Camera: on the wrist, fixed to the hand. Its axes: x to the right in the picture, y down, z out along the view.
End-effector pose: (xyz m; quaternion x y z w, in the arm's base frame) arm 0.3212 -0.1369 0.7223 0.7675 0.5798 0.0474 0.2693
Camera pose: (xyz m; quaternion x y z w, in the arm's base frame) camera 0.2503 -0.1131 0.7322 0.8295 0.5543 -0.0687 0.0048
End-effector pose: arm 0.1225 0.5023 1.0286 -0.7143 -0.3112 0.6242 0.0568
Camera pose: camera 0.1406 0.5629 1.0697 -0.7122 -0.0897 0.6489 0.2525
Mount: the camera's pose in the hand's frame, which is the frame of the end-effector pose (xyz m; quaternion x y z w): -0.0035 -0.0610 -0.0442 0.2858 0.0545 0.0368 0.9560
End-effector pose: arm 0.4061 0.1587 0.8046 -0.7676 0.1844 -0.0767 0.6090
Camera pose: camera 0.3993 0.1315 0.8746 -0.5488 0.2158 -0.1455 0.7944
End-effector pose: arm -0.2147 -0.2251 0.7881 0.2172 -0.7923 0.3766 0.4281
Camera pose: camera -0.1494 -0.2284 0.8257 0.2803 -0.6345 0.6141 0.3765
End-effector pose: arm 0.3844 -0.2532 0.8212 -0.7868 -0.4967 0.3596 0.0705
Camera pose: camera 0.3671 -0.2149 0.8838 -0.7699 -0.3393 0.4455 0.3061
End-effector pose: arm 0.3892 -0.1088 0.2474 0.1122 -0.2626 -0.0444 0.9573
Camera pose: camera 0.4073 -0.1591 0.1942 0.3736 -0.2157 0.0740 0.8991
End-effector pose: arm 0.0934 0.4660 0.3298 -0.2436 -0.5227 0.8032 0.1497
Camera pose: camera 0.1197 0.5231 0.3715 -0.2531 -0.2530 0.9095 0.2117
